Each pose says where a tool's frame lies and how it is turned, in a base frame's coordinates. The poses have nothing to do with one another.
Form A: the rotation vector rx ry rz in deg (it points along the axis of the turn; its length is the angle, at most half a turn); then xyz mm.
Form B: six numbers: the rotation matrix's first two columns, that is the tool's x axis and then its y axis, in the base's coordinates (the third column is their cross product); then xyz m. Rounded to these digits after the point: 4 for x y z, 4 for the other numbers.
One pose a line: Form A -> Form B
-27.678, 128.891, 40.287, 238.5, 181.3, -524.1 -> -0.6712, -0.1308, -0.7297, -0.5231, 0.7811, 0.3411, 0.2385, 0.1813, -0.5241
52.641, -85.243, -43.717, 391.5, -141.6, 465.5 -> -0.0221, -0.8772, 0.4797, -0.1223, 0.4786, 0.8695, 0.3915, -0.1416, 0.4655
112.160, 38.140, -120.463, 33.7, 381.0, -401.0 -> -0.1083, 0.1603, -0.9811, 0.4335, -0.8805, -0.1917, 0.0337, 0.3810, -0.4010
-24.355, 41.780, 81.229, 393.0, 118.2, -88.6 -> -0.0074, 0.7337, -0.6794, -0.9794, 0.1317, 0.1530, 0.3930, 0.1182, -0.0886
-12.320, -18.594, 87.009, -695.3, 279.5, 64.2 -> 0.0219, 0.9970, 0.0746, -0.9404, 0.0458, -0.3371, -0.6953, 0.2795, 0.0642
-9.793, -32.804, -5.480, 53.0, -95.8, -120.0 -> 0.8366, -0.0425, 0.5462, 0.1374, 0.9814, -0.1341, 0.0530, -0.0958, -0.1200
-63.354, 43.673, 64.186, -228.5, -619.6, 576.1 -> 0.2934, 0.3060, -0.9057, -0.9548, 0.0464, -0.2936, -0.2285, -0.6196, 0.5761
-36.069, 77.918, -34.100, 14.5, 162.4, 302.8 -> 0.1172, -0.7118, -0.6926, 0.0258, 0.6993, -0.7143, 0.0145, 0.1624, 0.3028
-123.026, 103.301, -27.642, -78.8, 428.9, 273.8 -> 0.1581, -0.9853, 0.0652, -0.8861, -0.1706, -0.4308, -0.0788, 0.4289, 0.2738
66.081, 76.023, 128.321, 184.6, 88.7, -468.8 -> -0.6359, 0.5977, 0.4883, 0.1412, -0.5320, 0.8349, 0.1846, 0.0887, -0.4688
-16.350, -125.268, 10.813, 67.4, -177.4, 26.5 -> -0.5723, 0.2720, 0.7736, 0.1354, 0.9618, -0.2380, 0.0674, -0.1774, 0.0265
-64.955, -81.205, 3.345, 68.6, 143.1, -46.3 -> 0.2417, 0.6367, 0.7322, 0.5743, 0.5144, -0.6368, 0.0686, 0.1431, -0.0463
